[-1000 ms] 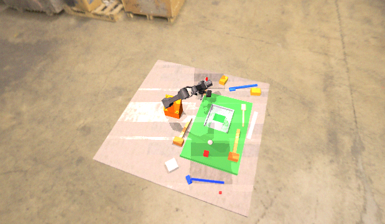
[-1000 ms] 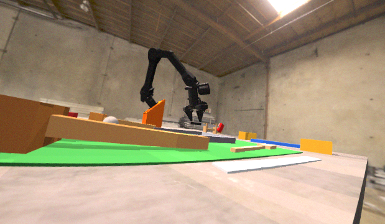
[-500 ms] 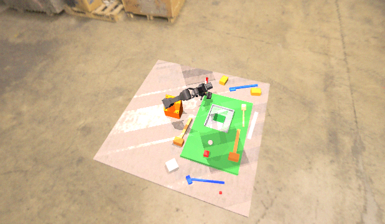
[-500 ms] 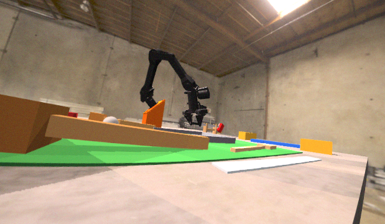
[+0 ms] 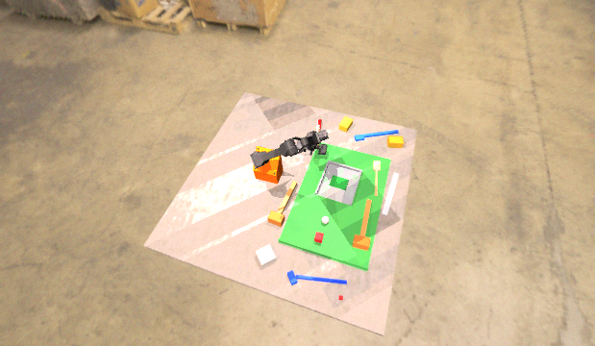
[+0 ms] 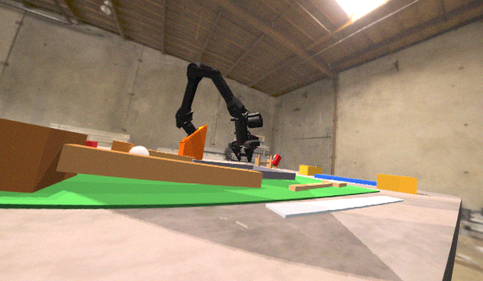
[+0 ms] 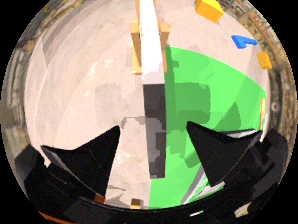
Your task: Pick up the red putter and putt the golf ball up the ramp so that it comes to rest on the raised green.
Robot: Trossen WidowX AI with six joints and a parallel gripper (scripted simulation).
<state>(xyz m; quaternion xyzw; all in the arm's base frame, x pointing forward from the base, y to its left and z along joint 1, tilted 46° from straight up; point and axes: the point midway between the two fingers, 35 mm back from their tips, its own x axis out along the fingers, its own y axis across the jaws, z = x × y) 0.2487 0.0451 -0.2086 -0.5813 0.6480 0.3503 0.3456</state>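
The red putter lies 110 mm to the left of my gripper tip and 30 mm above it. Also, from my gripper tip: white bar (510 mm ahead, 180 mm to the right, 30 mm below); green mat (270 mm to the right, 220 mm ahead, 30 mm below); white golf ball (440 mm to the right, 160 mm ahead, 10 mm below).
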